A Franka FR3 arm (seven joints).
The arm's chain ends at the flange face. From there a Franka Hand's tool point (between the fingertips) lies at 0.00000 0.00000 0.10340 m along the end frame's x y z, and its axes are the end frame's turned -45 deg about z.
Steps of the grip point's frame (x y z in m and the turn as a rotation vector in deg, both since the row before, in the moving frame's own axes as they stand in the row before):
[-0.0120, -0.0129, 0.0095, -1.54, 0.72, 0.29]
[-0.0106, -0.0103, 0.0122, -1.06, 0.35, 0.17]
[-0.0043, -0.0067, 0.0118, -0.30, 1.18, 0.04]
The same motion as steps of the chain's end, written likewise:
[-0.0205, -0.0017, 0.0095, -0.58, 1.60, 0.29]
[-0.0166, -0.0007, 0.0122, -0.50, 1.00, 0.17]
[-0.0097, -0.0006, 0.0118, 0.62, 1.05, 0.04]

